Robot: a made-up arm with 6 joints.
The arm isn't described. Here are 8 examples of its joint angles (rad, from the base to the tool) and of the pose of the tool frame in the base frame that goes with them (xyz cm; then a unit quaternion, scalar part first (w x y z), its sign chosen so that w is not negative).
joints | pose
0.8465 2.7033 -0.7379 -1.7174 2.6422 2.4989 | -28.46 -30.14 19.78 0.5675 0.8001 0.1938 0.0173
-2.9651 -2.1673 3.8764 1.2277 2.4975 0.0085 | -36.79 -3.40 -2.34 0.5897 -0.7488 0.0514 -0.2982
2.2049 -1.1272 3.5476 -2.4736 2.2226 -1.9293 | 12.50 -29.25 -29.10 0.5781 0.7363 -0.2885 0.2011
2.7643 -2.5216 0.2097 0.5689 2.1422 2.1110 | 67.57 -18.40 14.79 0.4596 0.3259 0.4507 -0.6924
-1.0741 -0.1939 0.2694 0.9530 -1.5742 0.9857 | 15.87 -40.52 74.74 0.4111 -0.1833 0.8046 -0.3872
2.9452 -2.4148 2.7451 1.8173 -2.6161 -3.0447 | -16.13 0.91 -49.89 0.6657 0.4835 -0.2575 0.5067
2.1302 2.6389 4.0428 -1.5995 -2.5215 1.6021 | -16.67 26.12 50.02 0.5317 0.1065 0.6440 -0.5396
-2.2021 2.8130 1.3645 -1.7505 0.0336 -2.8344 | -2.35 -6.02 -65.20 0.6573 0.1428 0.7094 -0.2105
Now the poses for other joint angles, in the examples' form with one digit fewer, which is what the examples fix.
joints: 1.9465 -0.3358 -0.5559 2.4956 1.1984 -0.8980
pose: -24.8 42.8 34.2 0.196 0.407 0.360 -0.816
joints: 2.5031 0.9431 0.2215 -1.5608 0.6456 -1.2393
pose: -46.3 34.5 -12.7 0.440 0.493 0.739 0.130
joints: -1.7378 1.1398 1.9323 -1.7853 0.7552 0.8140
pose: -9.7 -69.4 62.5 0.343 0.035 -0.674 -0.653
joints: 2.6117 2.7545 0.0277 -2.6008 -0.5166 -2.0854
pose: 34.8 -29.5 -25.3 0.541 0.642 0.040 -0.541
